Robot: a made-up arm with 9 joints. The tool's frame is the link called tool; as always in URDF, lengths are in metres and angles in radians. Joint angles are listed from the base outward. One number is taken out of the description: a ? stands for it. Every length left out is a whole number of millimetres.
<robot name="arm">
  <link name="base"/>
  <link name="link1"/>
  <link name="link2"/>
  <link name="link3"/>
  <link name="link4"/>
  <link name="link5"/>
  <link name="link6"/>
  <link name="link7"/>
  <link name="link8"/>
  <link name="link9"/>
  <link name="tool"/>
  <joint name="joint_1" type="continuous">
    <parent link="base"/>
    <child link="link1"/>
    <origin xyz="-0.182 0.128 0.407" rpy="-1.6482 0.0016 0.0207"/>
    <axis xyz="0 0 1"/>
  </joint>
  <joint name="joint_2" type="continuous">
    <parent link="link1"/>
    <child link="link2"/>
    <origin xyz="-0.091 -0.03 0" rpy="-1.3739 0.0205 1.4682"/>
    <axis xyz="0 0 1"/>
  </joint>
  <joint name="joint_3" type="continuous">
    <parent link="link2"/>
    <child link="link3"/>
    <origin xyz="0.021 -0.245 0" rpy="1.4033 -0.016 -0.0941"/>
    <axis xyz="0 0 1"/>
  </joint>
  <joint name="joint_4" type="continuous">
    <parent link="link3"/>
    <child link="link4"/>
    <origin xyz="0.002 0.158 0" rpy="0.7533 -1.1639 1.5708"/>
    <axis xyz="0 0 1"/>
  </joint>
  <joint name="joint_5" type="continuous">
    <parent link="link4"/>
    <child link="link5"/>
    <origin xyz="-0.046 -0.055 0" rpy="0.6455 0.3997 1.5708"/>
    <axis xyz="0 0 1"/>
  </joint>
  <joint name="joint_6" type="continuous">
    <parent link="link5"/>
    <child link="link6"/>
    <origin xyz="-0.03 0.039 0" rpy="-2.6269 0.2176 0.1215"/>
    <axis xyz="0 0 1"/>
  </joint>
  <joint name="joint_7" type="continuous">
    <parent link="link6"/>
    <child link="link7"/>
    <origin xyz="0.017 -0.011 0" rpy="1.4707 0.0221 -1.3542"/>
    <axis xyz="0 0 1"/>
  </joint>
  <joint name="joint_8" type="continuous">
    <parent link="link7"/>
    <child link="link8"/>
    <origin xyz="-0.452 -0.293 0" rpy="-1.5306 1.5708 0"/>
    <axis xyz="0 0 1"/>
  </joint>
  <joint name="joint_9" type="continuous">
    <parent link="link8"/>
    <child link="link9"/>
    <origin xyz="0.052 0.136 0" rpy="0.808 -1.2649 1.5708"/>
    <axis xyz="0 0 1"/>
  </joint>
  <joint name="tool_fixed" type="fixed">
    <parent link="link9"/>
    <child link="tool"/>
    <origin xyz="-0.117 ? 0" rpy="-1.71 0.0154 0.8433"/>
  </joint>
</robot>
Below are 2 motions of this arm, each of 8 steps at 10 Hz.
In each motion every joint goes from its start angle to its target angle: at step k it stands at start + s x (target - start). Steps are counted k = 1, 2, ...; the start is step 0. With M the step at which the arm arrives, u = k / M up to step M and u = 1 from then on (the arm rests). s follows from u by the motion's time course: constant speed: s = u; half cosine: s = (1 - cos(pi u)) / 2; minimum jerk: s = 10 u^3 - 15 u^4 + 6 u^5.
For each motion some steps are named. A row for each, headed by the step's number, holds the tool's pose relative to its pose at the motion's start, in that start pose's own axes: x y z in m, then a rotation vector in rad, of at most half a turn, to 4 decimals.
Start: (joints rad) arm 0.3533 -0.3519 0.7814 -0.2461 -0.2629 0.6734 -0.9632 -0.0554 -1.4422
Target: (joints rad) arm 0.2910 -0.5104 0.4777 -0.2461 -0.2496 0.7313 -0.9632 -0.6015 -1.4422
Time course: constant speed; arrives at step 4
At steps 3, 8:
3: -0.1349 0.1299 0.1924 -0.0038 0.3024 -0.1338
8: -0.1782 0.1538 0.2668 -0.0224 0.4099 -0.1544

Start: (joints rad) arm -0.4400 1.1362 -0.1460 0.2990 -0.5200 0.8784 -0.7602 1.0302 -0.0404
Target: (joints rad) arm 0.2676 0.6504 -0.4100 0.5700 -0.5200 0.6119 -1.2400 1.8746 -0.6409
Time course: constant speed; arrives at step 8
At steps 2, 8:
2: 0.0102 -0.0543 0.0547 0.3056 0.1374 0.0766
8: 0.1885 -0.4362 0.1997 1.1759 0.7375 0.5743

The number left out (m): -0.293
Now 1 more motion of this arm.
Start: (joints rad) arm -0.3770 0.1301 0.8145 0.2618 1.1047 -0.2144 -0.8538 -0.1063 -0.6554
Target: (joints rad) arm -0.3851 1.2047 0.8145 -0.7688 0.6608 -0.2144 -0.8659 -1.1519 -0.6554
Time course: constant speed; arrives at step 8
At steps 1, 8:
1: -0.0817 -0.0194 0.1362 -0.0352 0.2222 0.0130
8: 0.0433 -0.6320 0.9125 -0.7137 1.3527 1.1482

